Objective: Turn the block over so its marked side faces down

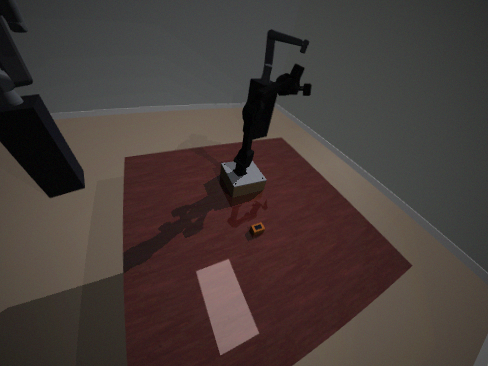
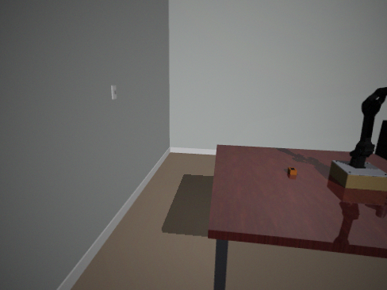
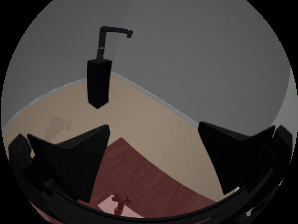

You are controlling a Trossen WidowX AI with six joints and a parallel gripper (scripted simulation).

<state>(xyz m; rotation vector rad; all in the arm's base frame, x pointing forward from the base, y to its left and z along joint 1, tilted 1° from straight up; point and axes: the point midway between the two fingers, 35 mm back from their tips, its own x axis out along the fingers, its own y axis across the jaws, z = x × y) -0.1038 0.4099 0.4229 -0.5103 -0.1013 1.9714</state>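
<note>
My gripper tip is now 56 cm to the left of the block, 47 cm above it and 45 cm short of it.
</note>
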